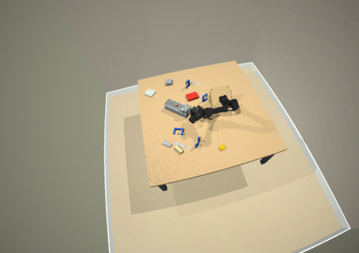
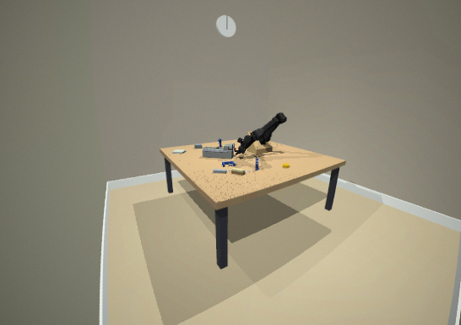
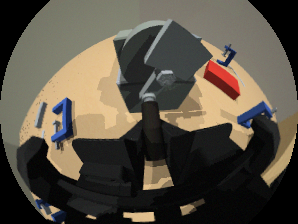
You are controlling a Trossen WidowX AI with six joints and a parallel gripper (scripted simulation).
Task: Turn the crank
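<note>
Right now my gripper tip is 3 cm below the dark crank handle, 1 cm to the right of it and 1 cm past it. Round my gripper tip: red pointer: 12 cm to the right, 11 cm ahead, 5 cm above; then tan block: 31 cm to the left, 19 cm ahead, 2 cm below; then yellow disc: 40 cm to the left, 19 cm behind, 3 cm below.
</note>
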